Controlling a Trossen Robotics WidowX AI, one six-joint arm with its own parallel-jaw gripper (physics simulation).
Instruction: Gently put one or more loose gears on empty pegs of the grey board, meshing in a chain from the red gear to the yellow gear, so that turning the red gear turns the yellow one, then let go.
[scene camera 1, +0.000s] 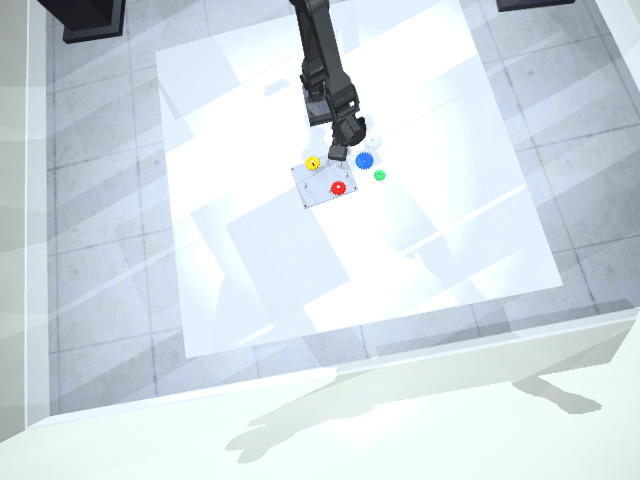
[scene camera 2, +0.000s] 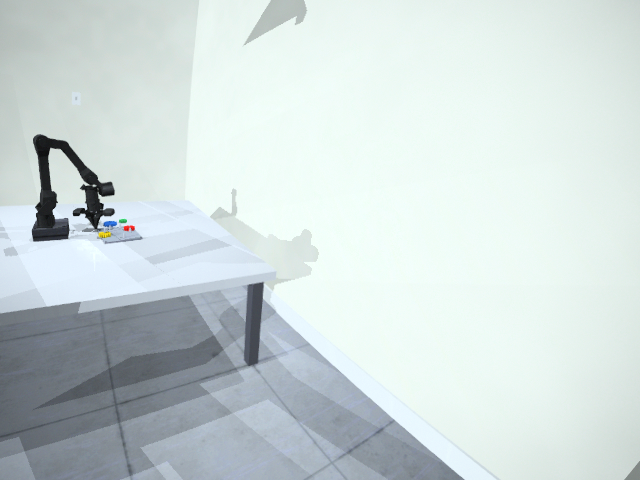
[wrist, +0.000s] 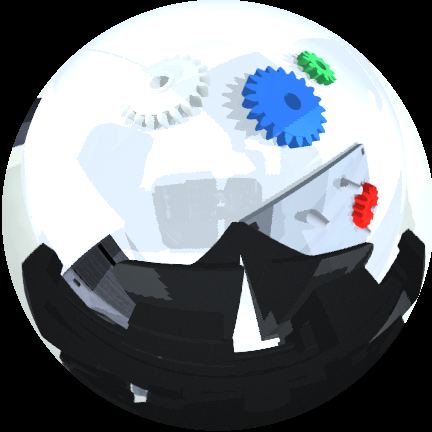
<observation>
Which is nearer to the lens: the blue gear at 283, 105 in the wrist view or the green gear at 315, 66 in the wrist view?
The blue gear.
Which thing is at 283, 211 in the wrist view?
A grey board.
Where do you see a red gear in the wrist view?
362, 215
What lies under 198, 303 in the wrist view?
My gripper.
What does the blue gear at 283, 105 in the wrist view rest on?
The table.
</observation>
